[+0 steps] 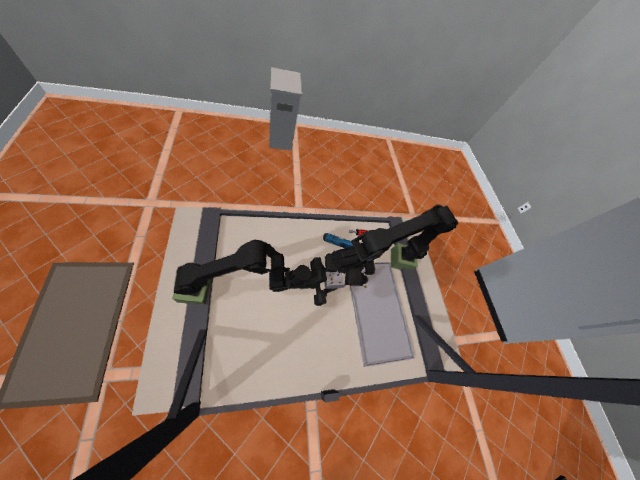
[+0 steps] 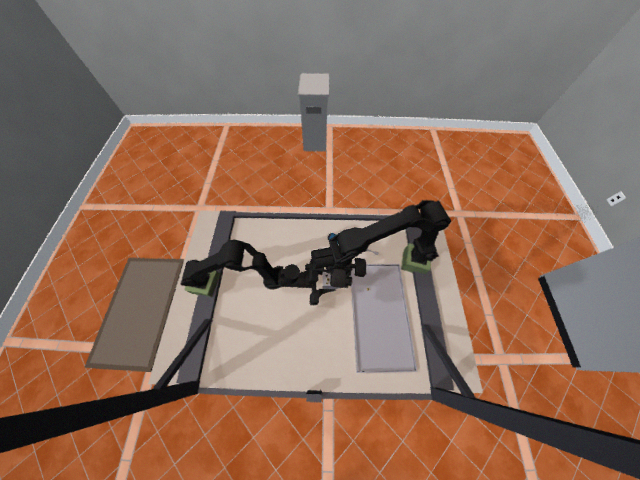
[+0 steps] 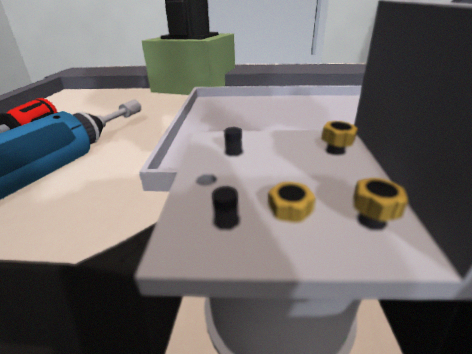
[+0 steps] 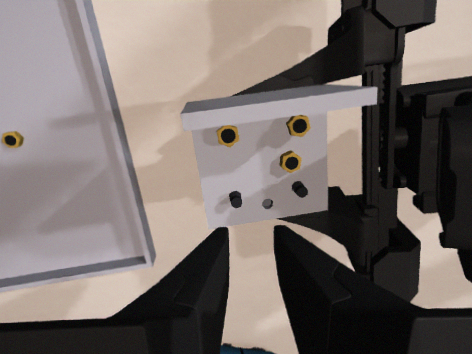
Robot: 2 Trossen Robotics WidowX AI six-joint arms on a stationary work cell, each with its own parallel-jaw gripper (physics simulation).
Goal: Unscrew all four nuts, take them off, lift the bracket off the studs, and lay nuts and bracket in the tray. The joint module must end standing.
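Places are measured from the left arm's base along level axes (x ahead, y left, z up), in metres.
Where they show: left gripper, fingertip midpoint: (image 1: 336,281) (image 3: 276,217) (image 4: 232,155); right gripper, fingertip midpoint: (image 1: 341,272) (image 4: 251,237); left arm's base at its link origin: (image 1: 191,286) (image 2: 200,280); right arm's base at its link origin: (image 1: 407,254) (image 2: 419,256) (image 3: 190,36).
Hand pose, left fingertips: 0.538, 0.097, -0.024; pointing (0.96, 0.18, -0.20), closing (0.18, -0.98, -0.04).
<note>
Things, the pixels of their centre, and the offset from my left fingertips, as dx, dy, dz.
- bracket at the middle of its body: (image 3: 294,124) (image 4: 271,171) (image 2: 331,278) (image 1: 335,278) -0.015, -0.004, +0.046
- grey joint module at the middle of its body: (image 3: 283,247) -0.014, -0.004, -0.001
- third nut at the middle of its body: (image 3: 291,201) (image 4: 290,161) -0.028, -0.005, +0.030
- fourth nut at the middle of its body: (image 4: 13,139) (image 2: 368,289) +0.145, +0.002, -0.032
- tray at the middle of its body: (image 2: 380,313) (image 1: 378,308) +0.201, -0.090, -0.031
- blue power tool at the middle of its body: (image 3: 27,155) (image 1: 347,244) +0.057, +0.191, -0.019
- red tool at the middle of its body: (image 3: 13,126) (image 1: 358,232) +0.116, +0.272, -0.024
The bracket (image 3: 190,250) (image 4: 225,170) sits level on the grey joint module (image 3: 280,320), which stands upright. Two yellow nuts (image 3: 339,133) (image 3: 381,200) (image 4: 228,135) (image 4: 299,125) are on studs beside the upright flange (image 4: 280,105), raised off the plate. A third nut (image 3: 291,201) (image 4: 291,162) lies on the plate. Two black studs (image 3: 233,141) (image 3: 225,207) are bare. A fourth nut (image 4: 12,139) (image 2: 368,289) lies in the tray (image 4: 50,60) (image 2: 385,330). My left gripper (image 4: 232,155) is shut on the joint module below the bracket. My right gripper (image 4: 251,237) is slightly open and empty, above the bracket's bare-stud edge.
The tray's near wall stands close beside the module. A blue power tool (image 3: 50,145) (image 1: 337,240) with a socket bit and a red tool (image 3: 32,111) (image 1: 361,232) lie at the back. The right arm reaches over that area. A green arm base (image 3: 187,65) stands beyond the tray.
</note>
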